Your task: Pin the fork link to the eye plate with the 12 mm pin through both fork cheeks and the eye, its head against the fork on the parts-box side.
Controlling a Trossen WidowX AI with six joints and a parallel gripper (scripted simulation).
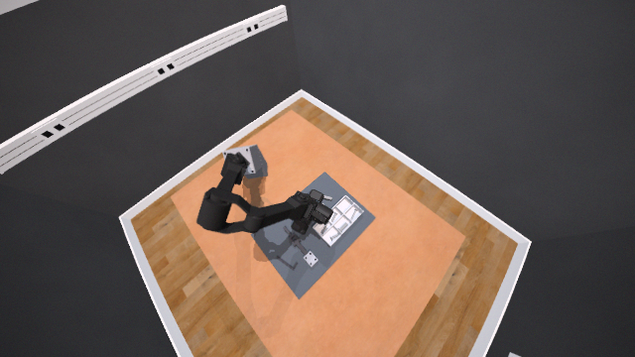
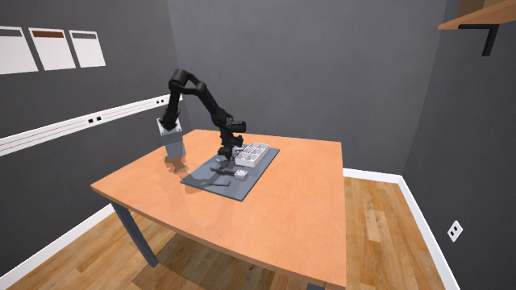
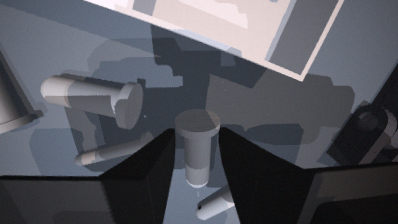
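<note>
Right now my hand is 10 mm past the thick headed pin and 30 mm above it. Also, from my hand: dark fork link (10 mm ahead, 120 mm to the right, 30 mm below); grey mat (40 mm ahead, 20 mm to the right, 50 mm below); dark flat bar (50 mm ahead, 120 mm to the right, 30 mm below).
</note>
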